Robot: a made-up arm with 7 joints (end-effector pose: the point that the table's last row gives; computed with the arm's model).
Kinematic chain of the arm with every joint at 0, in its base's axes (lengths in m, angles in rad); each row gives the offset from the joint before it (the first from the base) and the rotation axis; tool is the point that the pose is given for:
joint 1: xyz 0 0.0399 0 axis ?
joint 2: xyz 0 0.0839 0 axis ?
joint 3: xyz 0 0 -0.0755 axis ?
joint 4: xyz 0 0 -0.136 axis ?
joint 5: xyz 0 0 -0.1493 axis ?
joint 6: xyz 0 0 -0.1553 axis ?
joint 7: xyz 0 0 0 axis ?
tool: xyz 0 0 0
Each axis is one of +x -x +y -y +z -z.
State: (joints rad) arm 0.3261 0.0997 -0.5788 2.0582 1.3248 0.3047 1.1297
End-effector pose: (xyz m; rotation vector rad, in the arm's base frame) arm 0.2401 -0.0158 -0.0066 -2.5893 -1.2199 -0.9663
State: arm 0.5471 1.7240 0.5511 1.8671 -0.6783 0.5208 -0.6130
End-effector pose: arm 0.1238 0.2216 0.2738 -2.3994 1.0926 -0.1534
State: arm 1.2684 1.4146 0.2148 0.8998 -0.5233 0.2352 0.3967
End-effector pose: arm 0.0810 0.5277 0.2189 1.5948 -1.2038 0.2612
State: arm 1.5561 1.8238 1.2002 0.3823 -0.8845 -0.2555 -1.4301
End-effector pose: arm -0.2256 0.5757 0.0445 -1.5827 0.0152 -1.8776
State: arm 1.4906 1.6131 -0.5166 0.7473 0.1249 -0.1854 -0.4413
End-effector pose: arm 0.0979 0.5627 0.1727 2.0798 -1.5842 0.5061
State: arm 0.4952 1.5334 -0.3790 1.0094 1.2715 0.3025 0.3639
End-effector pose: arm 0.2627 0.4936 0.0177 0.2351 -1.2735 0.1029
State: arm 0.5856 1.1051 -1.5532 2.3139 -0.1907 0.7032 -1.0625
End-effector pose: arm 0.1154 0.0279 -0.1668 0.9061 -1.8043 -1.0336
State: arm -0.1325 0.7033 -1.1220 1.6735 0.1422 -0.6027 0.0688
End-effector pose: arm 0.0888 0.0322 -0.3287 -0.9271 -1.3906 -0.9738
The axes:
joint 1: -y
joint 2: +x
joint 3: +z
joint 4: -y
joint 5: +z
joint 6: +y
joint 7: -x

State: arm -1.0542 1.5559 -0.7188 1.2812 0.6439 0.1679 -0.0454
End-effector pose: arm -0.0625 0.4194 -0.2882 0.2864 0.4523 -0.9340
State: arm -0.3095 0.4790 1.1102 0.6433 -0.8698 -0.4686 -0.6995
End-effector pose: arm -0.0227 0.4789 -0.3377 1.6722 -0.6596 -0.0478
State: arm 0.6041 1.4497 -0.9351 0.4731 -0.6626 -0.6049 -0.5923
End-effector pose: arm 0.1639 0.5894 -0.0924 1.4393 -0.6381 -1.5529
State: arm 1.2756 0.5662 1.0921 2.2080 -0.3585 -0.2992 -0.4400
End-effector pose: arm -0.0543 0.3234 0.1344 -1.3283 1.4198 -1.0631
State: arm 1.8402 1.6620 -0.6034 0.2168 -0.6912 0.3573 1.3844
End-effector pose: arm -0.0234 0.6340 0.0495 0.2624 -0.5315 0.3665
